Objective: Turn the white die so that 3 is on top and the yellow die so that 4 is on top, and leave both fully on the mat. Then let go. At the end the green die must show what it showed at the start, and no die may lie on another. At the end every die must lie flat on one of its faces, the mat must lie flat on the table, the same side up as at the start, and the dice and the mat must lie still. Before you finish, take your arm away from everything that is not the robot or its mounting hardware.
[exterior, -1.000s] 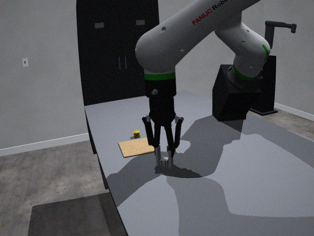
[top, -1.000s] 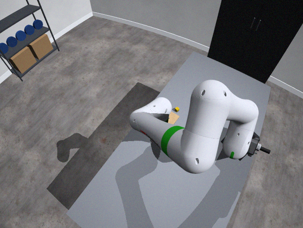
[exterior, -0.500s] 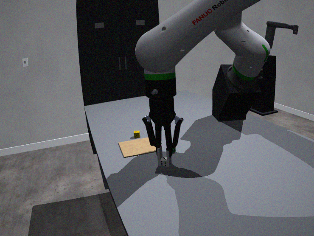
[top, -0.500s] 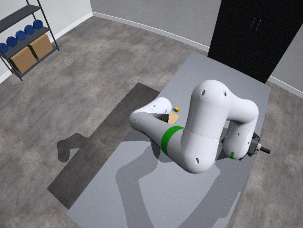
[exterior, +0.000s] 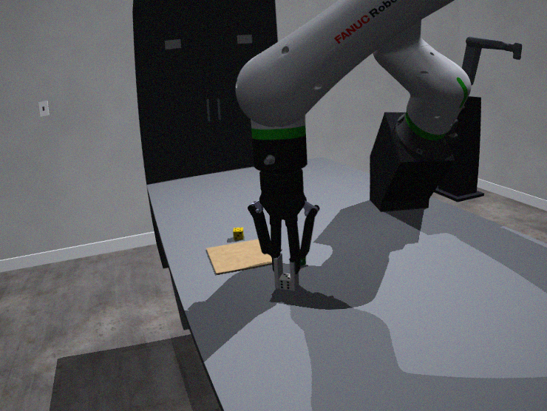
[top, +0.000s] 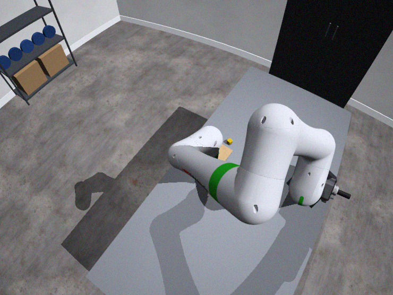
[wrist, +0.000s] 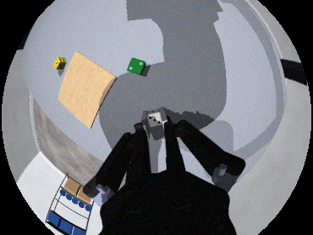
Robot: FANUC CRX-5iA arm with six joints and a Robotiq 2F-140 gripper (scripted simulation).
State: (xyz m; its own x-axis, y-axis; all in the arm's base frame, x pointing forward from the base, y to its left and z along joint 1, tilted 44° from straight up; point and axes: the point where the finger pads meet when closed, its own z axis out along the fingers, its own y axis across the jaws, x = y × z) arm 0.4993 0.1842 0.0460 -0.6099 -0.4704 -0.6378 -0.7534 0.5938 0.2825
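The tan mat is 180 mm to the right of my hand, 50 mm ahead of it and 30 mm below it. Also, from my hand: white die 20 mm below; green die 80 mm to the right, 60 mm behind, 20 mm below; yellow die 280 mm to the right, 30 mm ahead, 20 mm below.
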